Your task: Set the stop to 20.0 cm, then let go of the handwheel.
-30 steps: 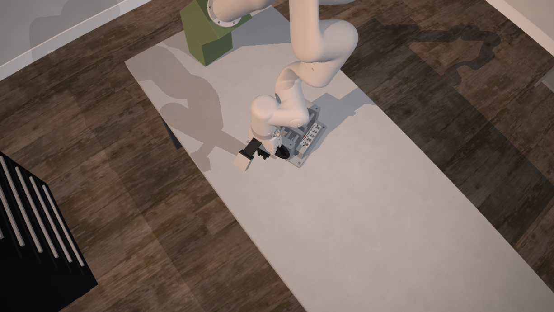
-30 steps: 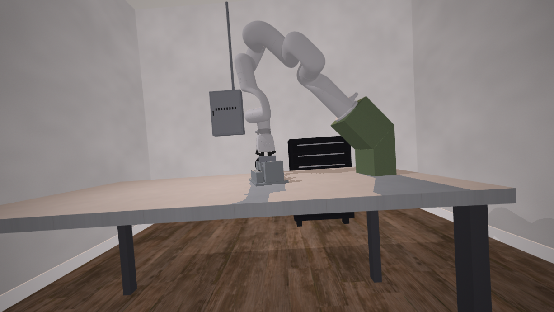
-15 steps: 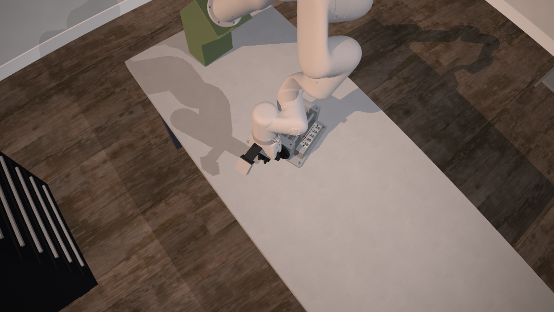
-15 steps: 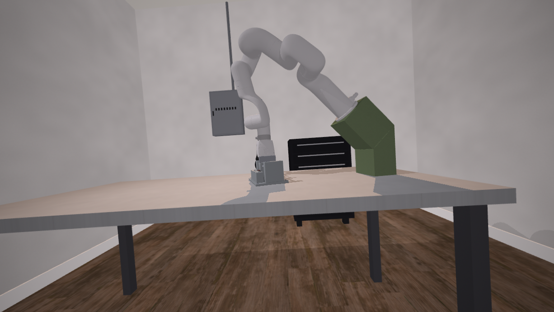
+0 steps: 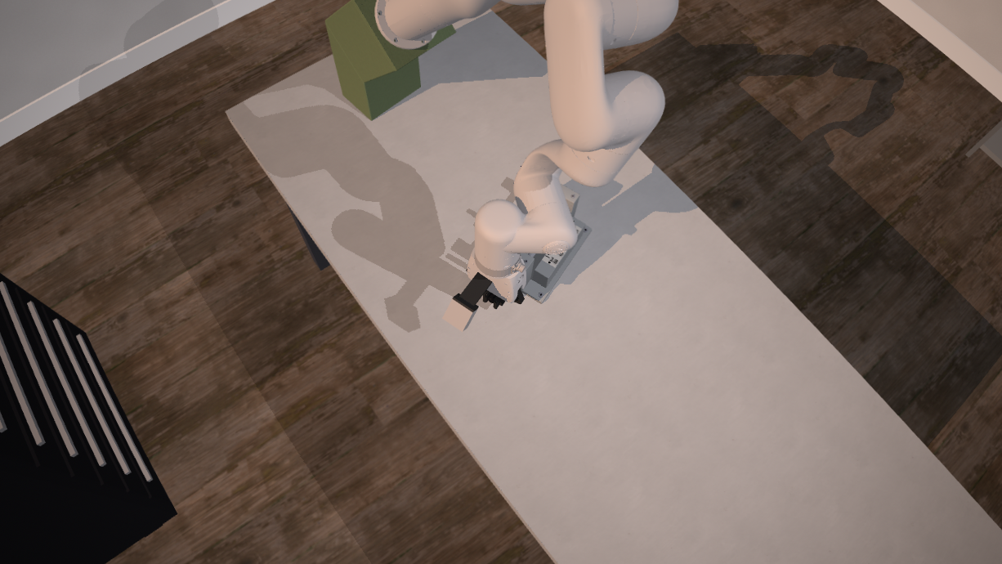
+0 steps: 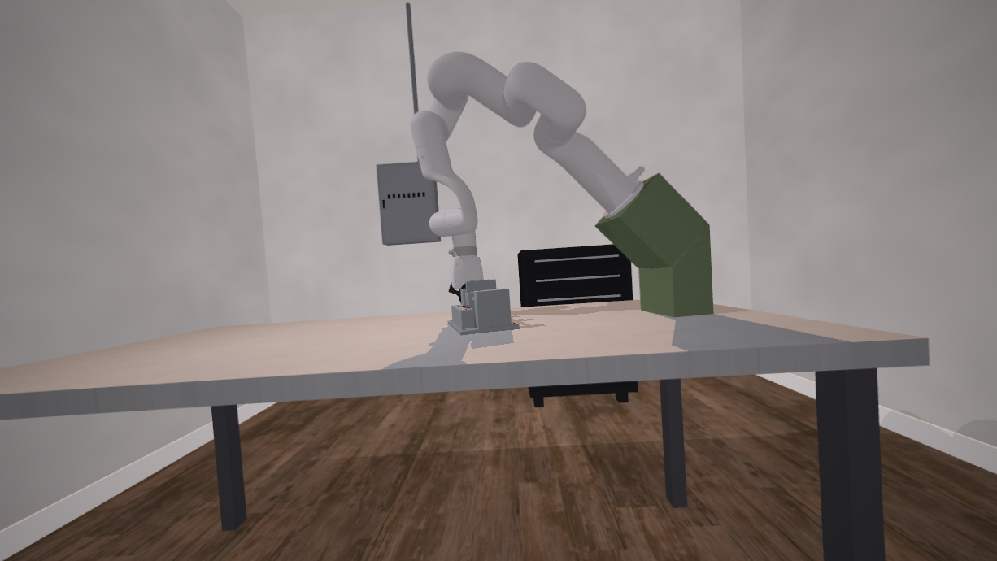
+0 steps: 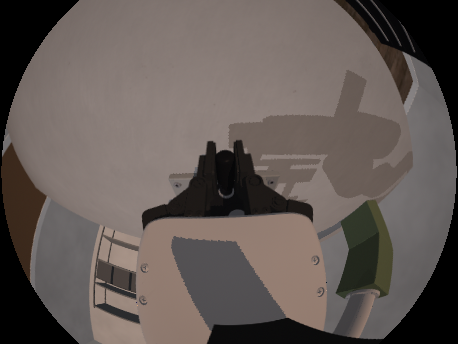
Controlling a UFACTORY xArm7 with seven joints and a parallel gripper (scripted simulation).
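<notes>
The black handwheel is 10 mm behind my hand, 20 mm to the left of it and 10 mm above it. Round my hand: handwheel knob: 10 mm to the left; grey stop block: 30 mm behind, 140 mm to the left, 40 mm above.
</notes>
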